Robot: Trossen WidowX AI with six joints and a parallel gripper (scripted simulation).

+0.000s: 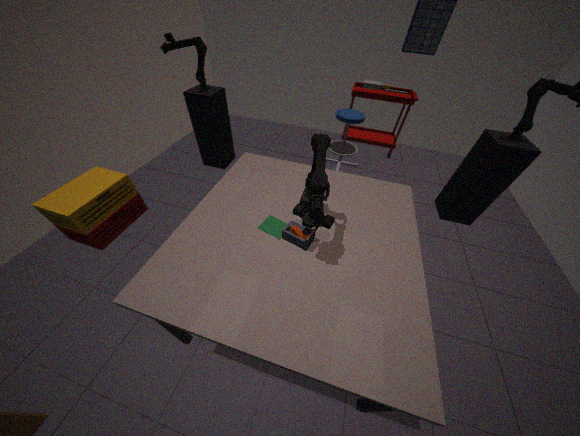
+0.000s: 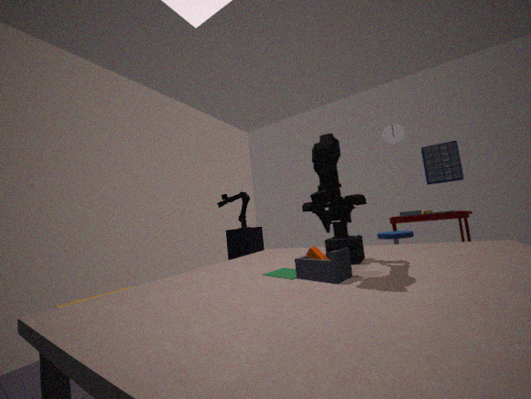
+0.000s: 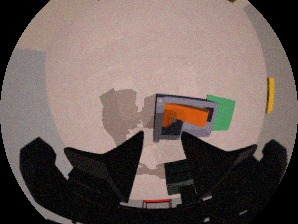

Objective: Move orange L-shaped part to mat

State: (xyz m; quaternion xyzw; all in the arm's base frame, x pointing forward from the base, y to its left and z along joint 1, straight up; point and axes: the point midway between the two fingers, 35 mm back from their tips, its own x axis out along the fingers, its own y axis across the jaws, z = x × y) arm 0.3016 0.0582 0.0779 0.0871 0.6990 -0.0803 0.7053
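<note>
Right now the orange L-shaped part is 20 mm behind my gripper tip, 40 mm to the right of it and 100 mm below it. Also, from my gripper tip: green mat: 70 mm behind, 210 mm to the right, 160 mm below.
</note>
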